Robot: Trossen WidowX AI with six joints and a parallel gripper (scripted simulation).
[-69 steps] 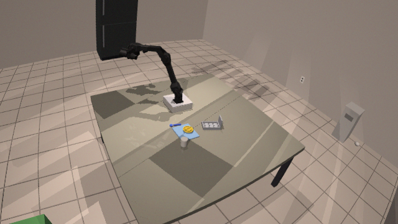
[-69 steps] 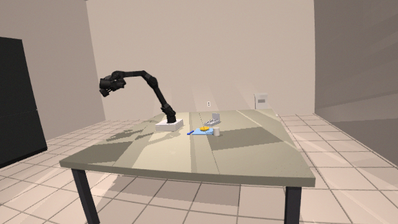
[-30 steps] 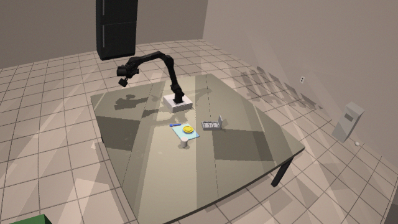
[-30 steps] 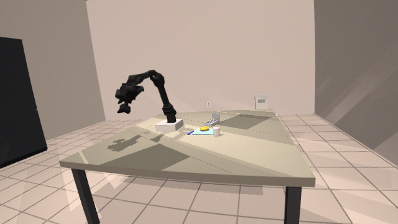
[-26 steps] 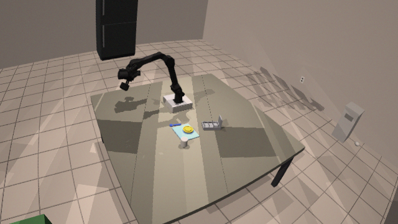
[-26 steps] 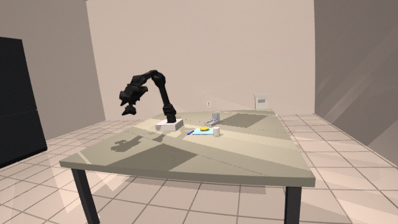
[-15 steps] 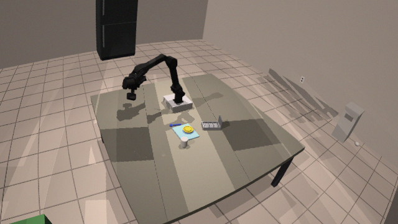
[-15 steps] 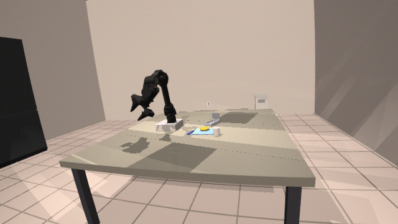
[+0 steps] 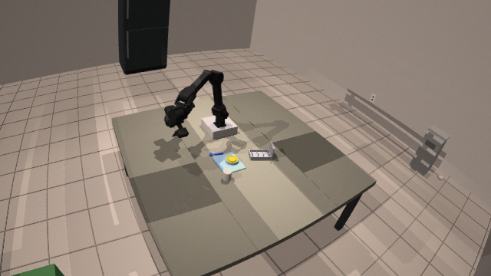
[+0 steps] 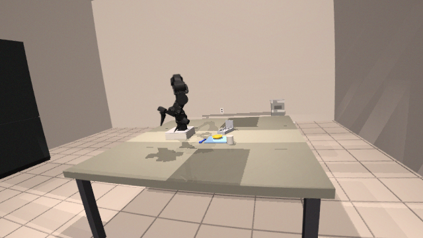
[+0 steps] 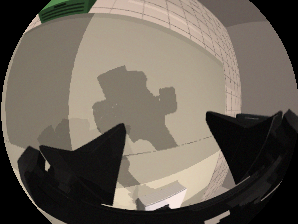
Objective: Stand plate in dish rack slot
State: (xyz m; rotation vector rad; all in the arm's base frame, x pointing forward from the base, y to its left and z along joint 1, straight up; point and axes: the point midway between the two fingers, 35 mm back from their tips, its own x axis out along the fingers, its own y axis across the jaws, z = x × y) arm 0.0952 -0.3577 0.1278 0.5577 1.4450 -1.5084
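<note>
Right now the yellow plate is 210 mm ahead of my gripper tip, 280 mm to the left of it and 140 mm below it. From my gripper tip the other things lie so: white cup 320 mm ahead, 190 mm to the left, 130 mm below; light blue mat 220 mm ahead, 260 mm to the left, 150 mm below; blue spoon 120 mm ahead, 230 mm to the left, 150 mm below.
</note>
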